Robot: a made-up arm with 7 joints. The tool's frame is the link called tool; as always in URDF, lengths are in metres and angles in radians. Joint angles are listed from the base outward.
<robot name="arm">
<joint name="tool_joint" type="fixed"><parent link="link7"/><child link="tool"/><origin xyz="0 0 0" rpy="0 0.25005 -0.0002"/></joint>
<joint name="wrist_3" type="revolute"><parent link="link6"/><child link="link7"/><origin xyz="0.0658 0 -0.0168" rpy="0 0 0"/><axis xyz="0.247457 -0.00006 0.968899"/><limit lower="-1.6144" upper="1.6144"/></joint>
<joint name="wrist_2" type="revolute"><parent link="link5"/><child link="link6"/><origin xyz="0.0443 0 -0.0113" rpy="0 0 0"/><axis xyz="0.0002 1 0.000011"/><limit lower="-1.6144" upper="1.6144"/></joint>
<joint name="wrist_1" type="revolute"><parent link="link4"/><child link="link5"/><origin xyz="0.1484 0.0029 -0.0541" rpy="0 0 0"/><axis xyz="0.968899 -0.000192 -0.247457"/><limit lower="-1.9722" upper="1.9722"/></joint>
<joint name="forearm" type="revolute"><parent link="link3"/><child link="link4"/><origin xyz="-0.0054 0 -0.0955" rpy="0 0 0"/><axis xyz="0.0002 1 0.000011"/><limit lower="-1.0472" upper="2.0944"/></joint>
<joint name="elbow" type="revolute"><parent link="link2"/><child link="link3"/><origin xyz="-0.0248 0.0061 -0.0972" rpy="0 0 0"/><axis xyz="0.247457 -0.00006 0.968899"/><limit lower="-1.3" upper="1.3"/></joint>
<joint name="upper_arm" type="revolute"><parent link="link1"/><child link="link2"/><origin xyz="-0.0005 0.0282 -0.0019" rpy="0 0 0"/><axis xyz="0.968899 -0.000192 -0.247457"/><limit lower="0" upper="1.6"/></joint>
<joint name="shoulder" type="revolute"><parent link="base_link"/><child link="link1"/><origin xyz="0 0 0" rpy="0 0 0"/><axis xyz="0.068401 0.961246 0.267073"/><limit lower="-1.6" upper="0.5"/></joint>
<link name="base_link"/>
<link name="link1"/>
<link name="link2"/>
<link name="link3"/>
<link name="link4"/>
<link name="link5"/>
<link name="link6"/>
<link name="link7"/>
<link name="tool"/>
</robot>
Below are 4 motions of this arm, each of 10 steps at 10 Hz.
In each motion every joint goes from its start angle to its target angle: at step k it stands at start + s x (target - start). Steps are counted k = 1, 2, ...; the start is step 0. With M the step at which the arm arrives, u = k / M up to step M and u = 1 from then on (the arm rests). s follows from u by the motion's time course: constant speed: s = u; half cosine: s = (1 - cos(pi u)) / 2; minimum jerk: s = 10 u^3 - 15 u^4 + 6 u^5.
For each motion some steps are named. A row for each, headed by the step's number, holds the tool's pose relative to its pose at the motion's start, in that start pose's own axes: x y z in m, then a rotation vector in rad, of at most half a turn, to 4 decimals.
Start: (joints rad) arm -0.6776 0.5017 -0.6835 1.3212 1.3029 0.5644 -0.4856
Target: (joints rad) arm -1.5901 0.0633 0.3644 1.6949 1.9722 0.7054 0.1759
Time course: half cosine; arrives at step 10
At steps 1, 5, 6, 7, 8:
1: -0.0026 0.0086 -0.0018 -0.0225 0.0015 0.0244
5: -0.0840 0.1500 -0.0327 -0.3910 -0.0103 0.4727
6: -0.1233 0.1870 -0.0399 -0.4836 -0.0336 0.6211
7: -0.1648 0.2166 -0.0455 -0.5570 -0.0628 0.7623
8: -0.2017 0.2369 -0.0496 -0.6090 -0.0908 0.8810

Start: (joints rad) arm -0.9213 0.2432 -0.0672 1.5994 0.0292 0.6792 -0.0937
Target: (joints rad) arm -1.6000 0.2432 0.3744 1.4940 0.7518 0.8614 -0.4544
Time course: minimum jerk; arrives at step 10
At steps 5, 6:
5: -0.1180 0.0122 0.1137 0.1205 -0.2776 -0.0300
6: -0.1703 0.0166 0.1433 0.1576 -0.3736 -0.0270

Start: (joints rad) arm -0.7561 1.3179 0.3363 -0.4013 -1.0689 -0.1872 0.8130
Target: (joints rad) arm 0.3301 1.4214 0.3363 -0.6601 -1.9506 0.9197 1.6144
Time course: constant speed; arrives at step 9
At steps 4, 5, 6, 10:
4: -0.0965 0.0318 -0.0937 0.5160 0.9064 0.2540
5: -0.1292 0.0427 -0.1046 0.6859 1.1123 0.2816
6: -0.1631 0.0538 -0.1090 0.8663 1.3087 0.2869
10: -0.2572 0.0824 -0.0839 1.4246 1.8351 0.1252

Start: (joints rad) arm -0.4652 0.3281 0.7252 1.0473 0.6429 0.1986 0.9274
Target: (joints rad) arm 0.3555 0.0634 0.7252 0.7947 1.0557 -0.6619 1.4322
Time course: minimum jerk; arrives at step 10
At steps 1, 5, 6, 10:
1: -0.0004 -0.0001 -0.0023 0.0014 -0.0057 0.0045
5: -0.0371 0.0173 -0.1346 0.0335 -0.3185 0.1729
6: -0.0571 0.0355 -0.1807 0.0203 -0.4172 0.1932
10: -0.0986 0.0815 -0.2526 -0.0312 -0.5459 0.1854

